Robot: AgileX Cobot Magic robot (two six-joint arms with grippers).
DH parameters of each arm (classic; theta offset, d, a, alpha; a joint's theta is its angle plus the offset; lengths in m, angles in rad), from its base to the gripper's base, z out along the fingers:
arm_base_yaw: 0 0.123 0 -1.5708
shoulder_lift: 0.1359 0 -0.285 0
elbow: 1.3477 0 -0.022 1.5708
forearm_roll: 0 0.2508 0 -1.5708
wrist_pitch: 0 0 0.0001 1.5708
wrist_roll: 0 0.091 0 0
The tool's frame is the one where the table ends.
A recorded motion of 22 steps. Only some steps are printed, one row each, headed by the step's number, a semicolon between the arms.
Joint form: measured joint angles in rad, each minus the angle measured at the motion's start. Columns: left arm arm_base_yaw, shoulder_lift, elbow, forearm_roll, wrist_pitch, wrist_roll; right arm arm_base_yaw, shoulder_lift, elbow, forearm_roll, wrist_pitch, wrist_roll.
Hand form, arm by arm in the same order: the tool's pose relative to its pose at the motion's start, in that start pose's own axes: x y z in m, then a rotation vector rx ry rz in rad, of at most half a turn. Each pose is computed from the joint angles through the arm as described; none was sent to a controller.
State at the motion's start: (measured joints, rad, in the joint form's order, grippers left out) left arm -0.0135 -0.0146 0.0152 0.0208 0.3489 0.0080; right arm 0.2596 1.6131 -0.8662 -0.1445 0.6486 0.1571
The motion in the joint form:
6: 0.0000 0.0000 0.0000 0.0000 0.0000 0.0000; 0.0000 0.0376 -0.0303 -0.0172 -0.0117 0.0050
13: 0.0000 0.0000 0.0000 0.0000 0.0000 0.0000; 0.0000 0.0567 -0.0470 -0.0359 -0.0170 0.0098
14: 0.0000 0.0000 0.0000 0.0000 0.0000 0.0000; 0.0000 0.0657 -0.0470 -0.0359 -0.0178 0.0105
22: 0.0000 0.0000 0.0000 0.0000 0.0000 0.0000; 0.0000 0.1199 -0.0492 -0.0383 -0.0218 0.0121
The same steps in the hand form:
6: 0.0000 0.0000 0.0000 0.0000 0.0000 0.0000; -0.0087 0.0001 0.0060 0.0086 -0.0059 -0.0094
13: 0.0000 0.0000 0.0000 0.0000 0.0000 0.0000; -0.0135 -0.0004 0.0089 0.0187 -0.0106 -0.0199
14: 0.0000 0.0000 0.0000 0.0000 0.0000 0.0000; -0.0133 -0.0002 0.0117 0.0189 -0.0024 -0.0201
22: 0.0000 0.0000 0.0000 0.0000 0.0000 0.0000; -0.0120 0.0011 0.0277 0.0211 0.0451 -0.0255

